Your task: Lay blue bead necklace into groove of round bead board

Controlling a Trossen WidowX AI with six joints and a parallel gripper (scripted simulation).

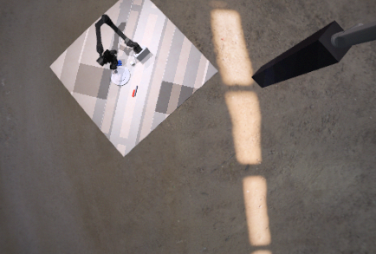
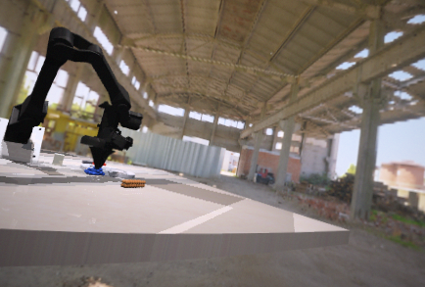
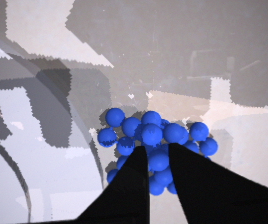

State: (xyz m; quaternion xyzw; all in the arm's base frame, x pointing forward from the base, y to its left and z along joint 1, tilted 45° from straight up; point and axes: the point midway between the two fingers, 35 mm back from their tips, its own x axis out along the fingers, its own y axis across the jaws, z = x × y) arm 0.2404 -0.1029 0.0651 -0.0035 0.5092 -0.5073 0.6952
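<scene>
Now: the round white bead board 110 mm to the left of my gripper tip, 70 mm ahead of it and 10 mm below it. Also, from my gripper tip: small white block: 120 mm to the left, 100 mm behind; then red pen-like object: 340 mm to the left, 90 mm ahead, 10 mm below.
</scene>
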